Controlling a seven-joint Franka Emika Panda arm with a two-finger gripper.
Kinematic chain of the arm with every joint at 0, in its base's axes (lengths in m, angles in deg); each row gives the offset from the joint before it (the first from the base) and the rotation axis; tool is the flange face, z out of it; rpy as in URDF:
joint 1: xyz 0 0 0.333 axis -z
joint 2: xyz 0 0 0 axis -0.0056 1 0
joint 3: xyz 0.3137 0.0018 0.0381 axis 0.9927 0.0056 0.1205
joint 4: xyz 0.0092 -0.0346 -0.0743 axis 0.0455 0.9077 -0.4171
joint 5: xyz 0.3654 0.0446 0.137 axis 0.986 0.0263 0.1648
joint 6: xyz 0 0 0 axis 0.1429 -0.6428 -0.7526
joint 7: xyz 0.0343 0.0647 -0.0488 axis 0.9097 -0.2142 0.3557
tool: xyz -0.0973 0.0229 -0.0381 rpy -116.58 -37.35 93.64
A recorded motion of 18 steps. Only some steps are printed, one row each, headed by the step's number.
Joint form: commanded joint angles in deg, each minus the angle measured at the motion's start. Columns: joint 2, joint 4, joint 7, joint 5, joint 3, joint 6, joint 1.
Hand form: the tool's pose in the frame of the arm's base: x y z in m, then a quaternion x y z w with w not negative. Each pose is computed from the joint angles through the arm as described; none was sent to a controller.
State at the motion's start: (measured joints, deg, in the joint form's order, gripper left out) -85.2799 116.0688 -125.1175 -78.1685 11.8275 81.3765 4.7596
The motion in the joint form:
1: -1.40 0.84 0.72 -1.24 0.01 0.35 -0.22
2: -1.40 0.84 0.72 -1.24 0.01 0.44 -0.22
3: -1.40 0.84 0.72 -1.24 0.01 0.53 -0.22
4: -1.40 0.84 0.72 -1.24 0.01 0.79 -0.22
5: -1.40 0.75 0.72 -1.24 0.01 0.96 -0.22
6: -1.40 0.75 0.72 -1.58 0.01 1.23 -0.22
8: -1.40 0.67 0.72 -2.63 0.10 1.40 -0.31
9: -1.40 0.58 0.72 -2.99 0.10 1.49 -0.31
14: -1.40 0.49 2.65 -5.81 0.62 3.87 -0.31
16: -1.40 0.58 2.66 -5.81 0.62 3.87 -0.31
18: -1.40 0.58 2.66 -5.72 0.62 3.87 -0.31
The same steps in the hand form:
1: 0.4923 -0.1622 0.4745 0.84648 -0.52332 -0.08091 0.05530
2: 0.4925 -0.1623 0.4746 0.84656 -0.52334 -0.08016 0.05509
3: 0.4927 -0.1623 0.4747 0.84663 -0.52336 -0.07940 0.05488
4: 0.4932 -0.1624 0.4750 0.84684 -0.52340 -0.07723 0.05426
5: 0.4938 -0.1626 0.4759 0.84701 -0.52350 -0.07505 0.05366
6: 0.4942 -0.1632 0.4763 0.84757 -0.52281 -0.07203 0.05577
8: 0.4949 -0.1634 0.4773 0.84955 -0.51927 -0.06746 0.06383
9: 0.4952 -0.1641 0.4781 0.84998 -0.51855 -0.06513 0.06633
14: 0.5008 -0.1645 0.4824 0.86497 -0.49340 -0.03907 0.08279
16: 0.5005 -0.1644 0.4817 0.86501 -0.49324 -0.03983 0.08296
18: 0.5006 -0.1643 0.4816 0.86494 -0.49346 -0.04003 0.08224

